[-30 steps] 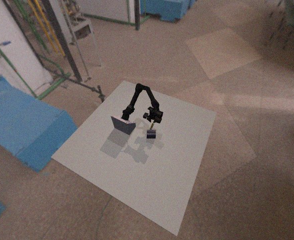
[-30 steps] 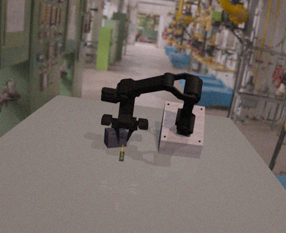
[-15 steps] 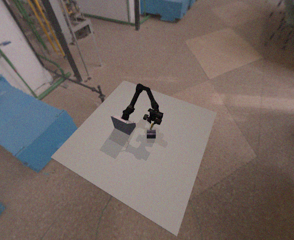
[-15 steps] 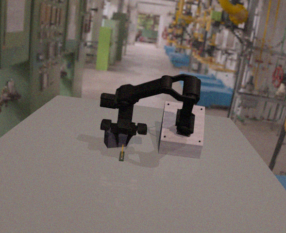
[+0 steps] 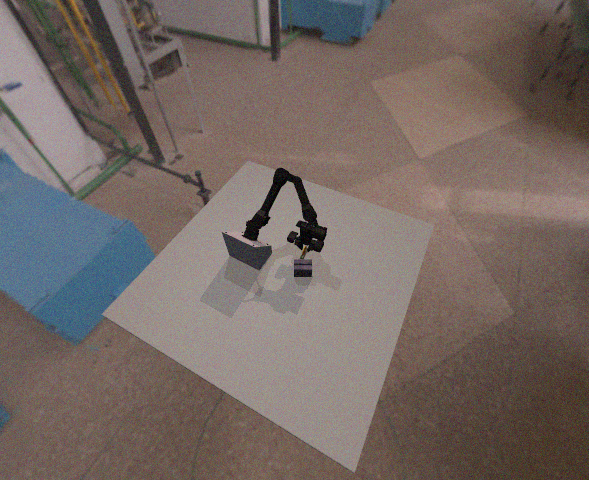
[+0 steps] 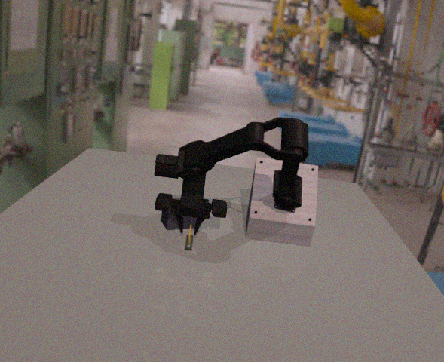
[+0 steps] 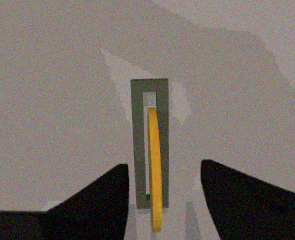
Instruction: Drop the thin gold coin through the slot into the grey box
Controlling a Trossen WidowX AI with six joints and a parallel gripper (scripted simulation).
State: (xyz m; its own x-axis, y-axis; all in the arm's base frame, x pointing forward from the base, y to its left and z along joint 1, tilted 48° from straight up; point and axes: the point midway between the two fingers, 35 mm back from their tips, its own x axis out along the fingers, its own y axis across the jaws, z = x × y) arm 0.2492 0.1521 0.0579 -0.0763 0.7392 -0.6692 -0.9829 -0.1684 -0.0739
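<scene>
Right now my gripper tip is right at the gold coin.
</scene>
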